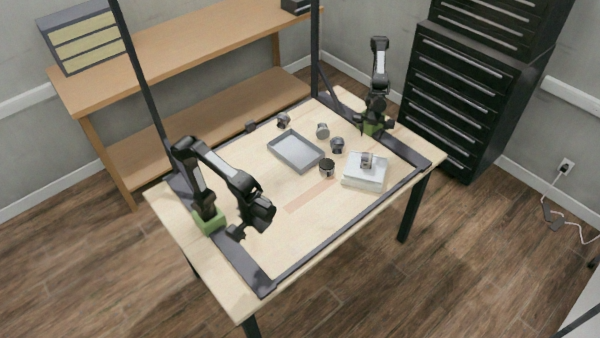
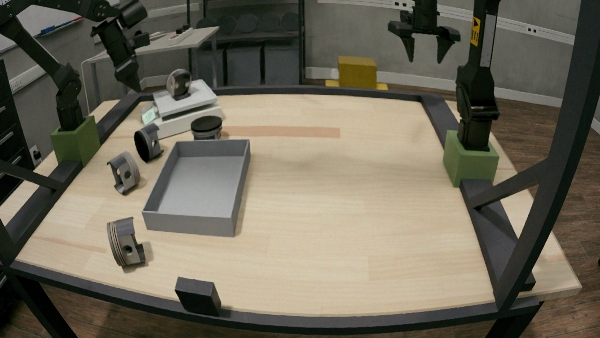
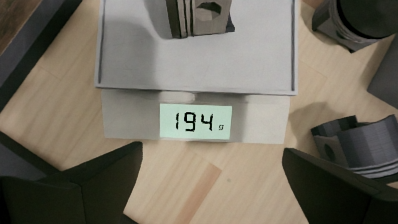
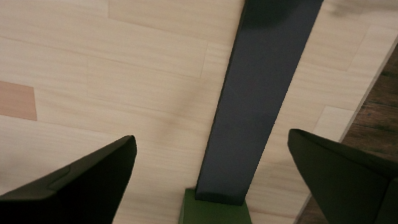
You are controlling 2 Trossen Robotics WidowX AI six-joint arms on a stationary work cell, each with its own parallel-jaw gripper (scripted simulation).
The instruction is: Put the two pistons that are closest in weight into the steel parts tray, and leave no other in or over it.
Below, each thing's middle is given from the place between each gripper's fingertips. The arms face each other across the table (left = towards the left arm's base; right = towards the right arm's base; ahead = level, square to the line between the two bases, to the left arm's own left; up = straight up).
I see my left gripper [image 2: 139, 87] 80 mm short of the grey pan [image 2: 199, 91], 100 mm to the left of it and 100 mm above it. From my left hand the other things lie so: white scale [image 2: 179, 122] (70 mm ahead, 100 mm to the right, 120 mm below); then steel parts tray [image 2: 199, 178] (230 mm behind, 250 mm to the right, 140 mm below).
Now: right hand 450 mm to the right of the steel parts tray, 340 mm past it and 190 mm above it. Also, from my right hand: white scale: 610 mm to the left, 160 mm below, 30 mm behind; grey pan: 600 mm to the left, 140 mm below, 30 mm behind.
